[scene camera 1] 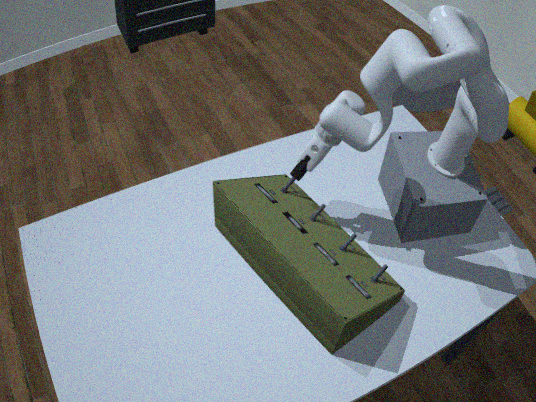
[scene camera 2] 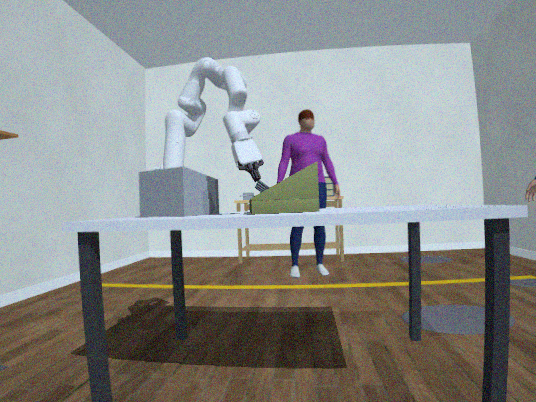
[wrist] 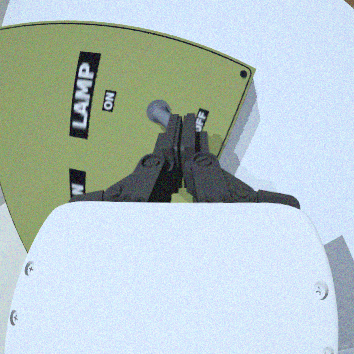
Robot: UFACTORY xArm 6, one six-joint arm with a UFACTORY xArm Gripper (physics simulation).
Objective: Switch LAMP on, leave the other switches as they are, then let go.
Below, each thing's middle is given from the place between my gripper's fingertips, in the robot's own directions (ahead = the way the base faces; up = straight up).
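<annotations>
Sloped switch panel [scene camera 1: 331, 290]: my hand 90 mm short of it, 190 mm to the right of it, 50 mm above it.
</annotations>
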